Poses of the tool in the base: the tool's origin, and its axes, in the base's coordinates. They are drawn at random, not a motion.
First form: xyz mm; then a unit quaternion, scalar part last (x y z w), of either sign.
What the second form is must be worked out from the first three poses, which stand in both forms.
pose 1, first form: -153.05 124.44 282.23 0.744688 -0.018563 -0.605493 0.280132
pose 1, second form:
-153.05 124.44 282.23
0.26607 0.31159 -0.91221
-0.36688 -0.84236 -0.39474
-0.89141 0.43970 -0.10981

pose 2, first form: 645.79 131.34 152.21 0.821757 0.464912 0.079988 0.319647
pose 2, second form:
645.79 131.34 152.21
0.55492 0.71295 0.42868
0.81523 -0.36337 -0.45097
-0.16575 0.59972 -0.78286

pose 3, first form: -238.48 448.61 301.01 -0.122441 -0.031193 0.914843 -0.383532
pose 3, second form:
-238.48 448.61 301.01
-0.67582 0.70938 -0.20010
-0.69411 -0.70386 -0.15099
-0.24796 0.03685 0.96807

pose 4, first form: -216.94 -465.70 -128.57 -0.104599 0.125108 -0.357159 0.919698
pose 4, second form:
-216.94 -465.70 -128.57
0.71357 0.63078 0.30484
-0.68313 0.72299 0.10303
-0.15541 -0.28177 0.94681

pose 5, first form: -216.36 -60.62 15.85 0.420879 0.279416 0.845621 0.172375
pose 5, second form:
-216.36 -60.62 15.85
-0.58630 -0.05633 0.80814
0.52673 -0.78443 0.32746
0.61548 0.61766 0.48958

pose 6, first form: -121.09 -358.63 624.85 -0.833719 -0.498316 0.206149 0.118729
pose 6, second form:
-121.09 -358.63 624.85
0.41837 0.78196 -0.46207
0.87986 -0.47517 -0.00748
-0.22541 -0.40343 -0.88681

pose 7, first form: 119.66 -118.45 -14.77 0.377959 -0.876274 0.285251 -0.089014
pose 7, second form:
119.66 -118.45 -14.77
-0.69845 -0.61161 0.37163
-0.71317 0.55156 -0.43263
0.05963 -0.56720 -0.82142

